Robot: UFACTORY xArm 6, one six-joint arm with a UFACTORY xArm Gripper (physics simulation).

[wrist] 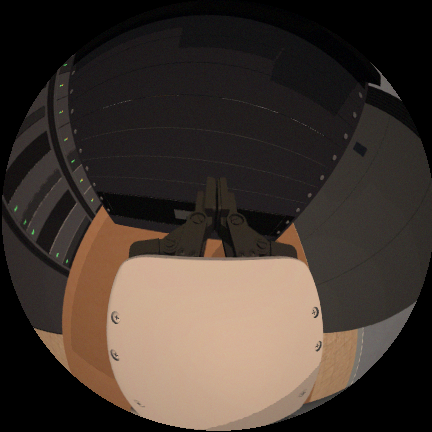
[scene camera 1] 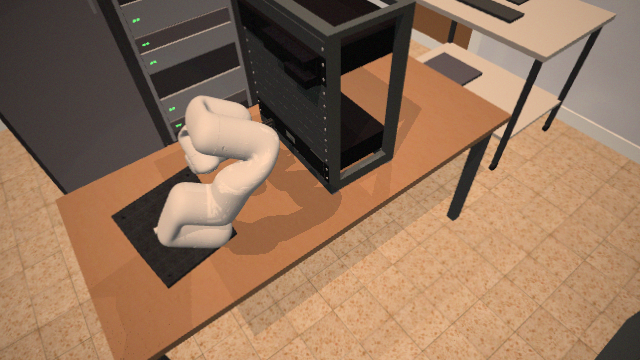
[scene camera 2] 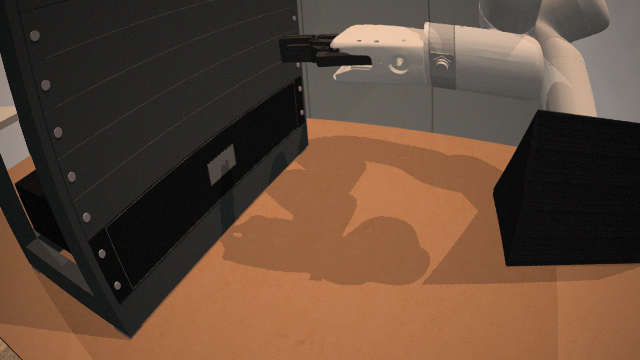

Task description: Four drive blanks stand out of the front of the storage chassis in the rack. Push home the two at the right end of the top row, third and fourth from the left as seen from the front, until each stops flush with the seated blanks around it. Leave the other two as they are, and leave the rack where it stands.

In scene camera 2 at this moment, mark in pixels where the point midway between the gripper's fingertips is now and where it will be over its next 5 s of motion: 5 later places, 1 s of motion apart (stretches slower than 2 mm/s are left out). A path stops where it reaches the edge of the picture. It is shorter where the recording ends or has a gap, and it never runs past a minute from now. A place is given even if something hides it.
My gripper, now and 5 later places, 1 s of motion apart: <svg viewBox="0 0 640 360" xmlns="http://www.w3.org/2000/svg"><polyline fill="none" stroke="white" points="282,49 267,49 260,50 253,50 246,51 239,52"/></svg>
